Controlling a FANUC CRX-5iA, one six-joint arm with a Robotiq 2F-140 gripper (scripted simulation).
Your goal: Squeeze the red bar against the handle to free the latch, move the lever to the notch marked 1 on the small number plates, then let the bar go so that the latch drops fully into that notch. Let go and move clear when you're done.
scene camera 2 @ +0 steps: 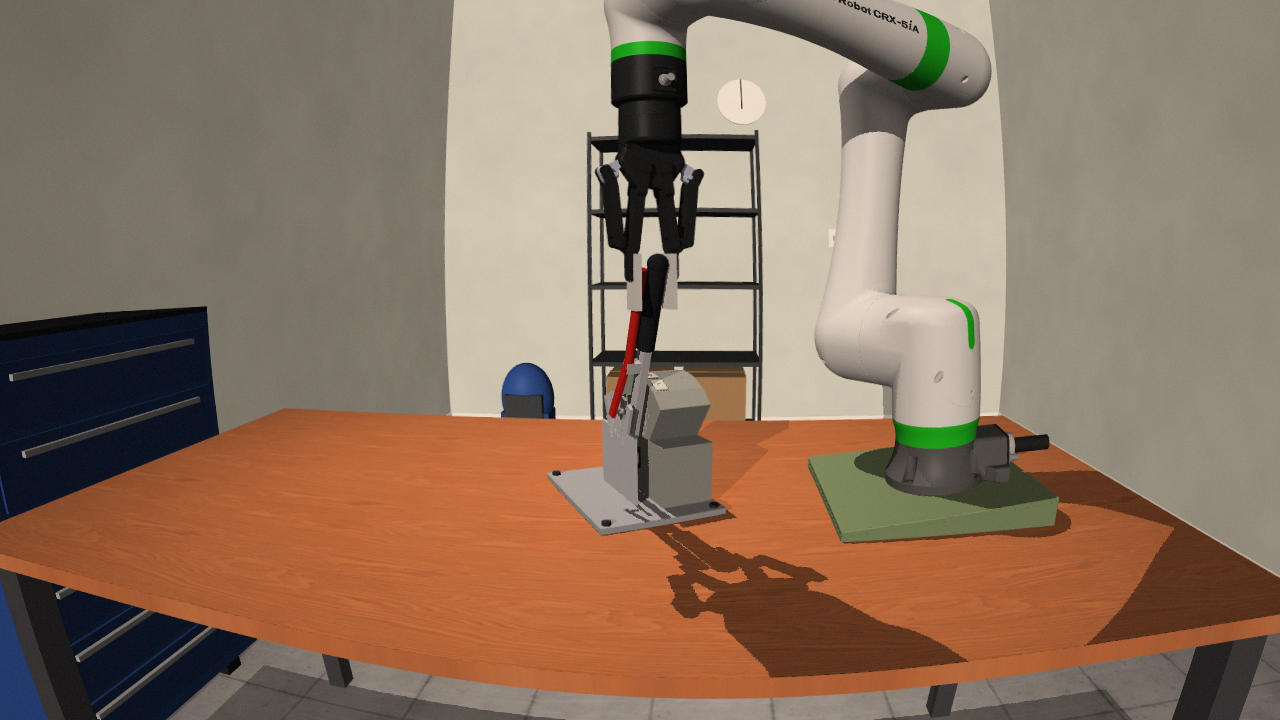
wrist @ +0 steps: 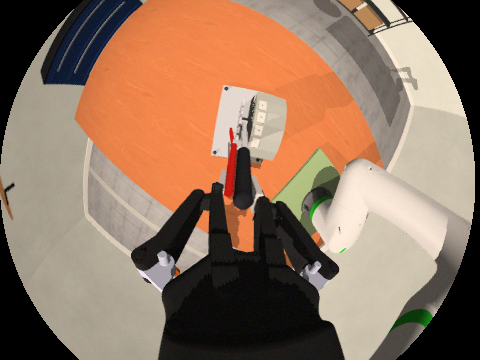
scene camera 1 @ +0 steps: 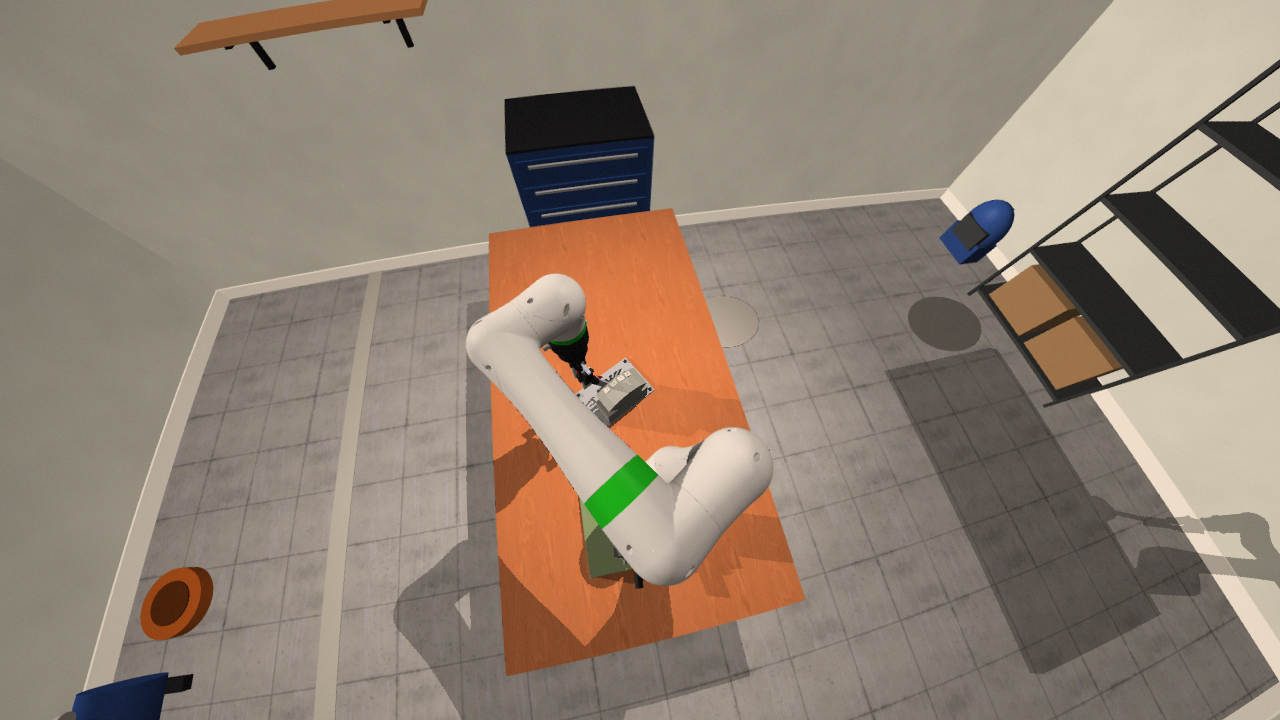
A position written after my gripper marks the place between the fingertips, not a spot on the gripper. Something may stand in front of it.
Note:
I see my gripper [scene camera 2: 652,309] and a red bar [scene camera 2: 635,316].
My gripper also shows in the wrist view [wrist: 237,180].

